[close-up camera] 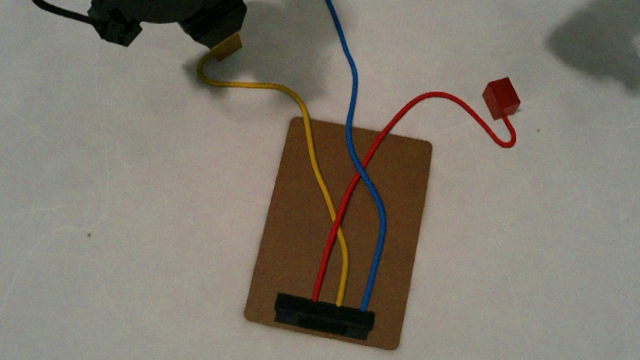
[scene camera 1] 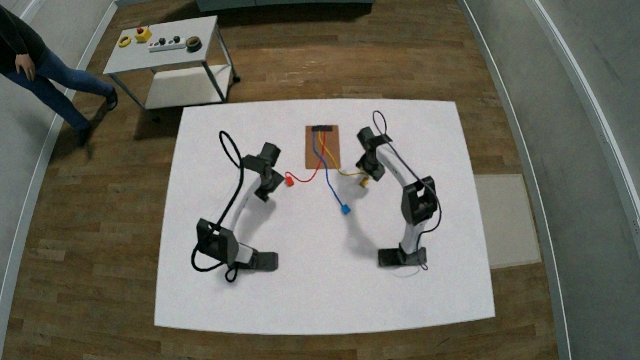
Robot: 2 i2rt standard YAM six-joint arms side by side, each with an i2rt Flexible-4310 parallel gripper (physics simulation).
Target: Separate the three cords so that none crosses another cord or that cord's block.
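Places are measured from the left arm's base along level axes (x ahead, y up, z right), in metres.
Pixels of known places: left gripper, fingertip midpoint: [scene camera 1: 272, 190]; right gripper, fingertip midpoint: [close-up camera: 202, 16] [scene camera 1: 368, 174]; left arm's base at its link origin: [scene camera 1: 251, 260]; right arm's base at its link origin: [scene camera 1: 403, 256].
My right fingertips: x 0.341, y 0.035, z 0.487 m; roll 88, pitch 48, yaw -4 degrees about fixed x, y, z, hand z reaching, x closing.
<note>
Ahead of a thing's pixels: the offset from my right fingertips to its top centre. "spot": to the spot under its first point. Level surfaces: height alone.
The red cord {spot: dy -0.079, dx +0.004, dz -0.276 m} [scene camera 1: 303, 180] [close-up camera: 435, 94] crosses the yellow cord {spot: dy -0.079, dx +0.030, dz -0.060 m} [scene camera 1: 351, 174] [close-up camera: 250, 85] and, farther from the connector, the blue cord {spot: dy -0.080, dx +0.015, dz -0.168 m} [scene camera 1: 328, 178] [close-up camera: 355, 75]. Red lies over yellow; blue lies over red. Yellow and blue do not cross. The red block {dy -0.053, dx +0.001, dz -0.335 m} [scene camera 1: 289, 181] [close-up camera: 501, 98] lies at the left in the scene view. The blue block {dy -0.053, dx -0.132, dz -0.097 m} [scene camera 1: 345, 209] lies front of the board. My right gripper [scene camera 1: 367, 176] is shut on the yellow block {dy -0.053, dx -0.014, dz -0.007 m} [scene camera 1: 364, 182] [close-up camera: 228, 47]; its fingertips are mostly hidden. My left gripper [scene camera 1: 272, 189] hangs left of the red block, its fingers unclear.
The brown board {dy -0.070, dx +0.178, dz -0.185 m} [scene camera 1: 310, 157] [close-up camera: 280, 215] carries the black connector {spot: dy -0.076, dx +0.270, dz -0.182 m} [scene camera 1: 322, 128] [close-up camera: 324, 317] that holds the cord ends. Both stand on the white table {dy -0.085 m} [scene camera 1: 320, 300]. A cart [scene camera 1: 135, 62] and a person [scene camera 1: 45, 65] are beyond the table at the back left.
</note>
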